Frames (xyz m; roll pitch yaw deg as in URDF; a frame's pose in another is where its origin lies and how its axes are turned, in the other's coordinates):
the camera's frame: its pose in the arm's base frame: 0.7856 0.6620 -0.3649 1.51 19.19 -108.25
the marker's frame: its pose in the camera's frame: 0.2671 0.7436 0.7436 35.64 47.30 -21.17
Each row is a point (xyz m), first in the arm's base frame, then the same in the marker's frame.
Working: the arm's base frame: its pose in the marker's frame: 0.6592 -0.4977 1.0590 -31.16 63.07 135.83

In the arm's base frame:
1: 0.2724 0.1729 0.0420
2: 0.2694 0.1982 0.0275
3: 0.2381 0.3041 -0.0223
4: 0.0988 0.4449 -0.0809
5: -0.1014 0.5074 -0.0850
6: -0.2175 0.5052 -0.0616
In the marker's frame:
1: 0.4868 -0.5667 0.7919
2: 0.4942 -0.5936 0.7831
3: 0.5215 -0.7105 0.7668
4: 0.5826 -0.8956 0.8353
5: 0.6348 -1.0179 0.9976
6: 0.6518 -1.0487 1.1107

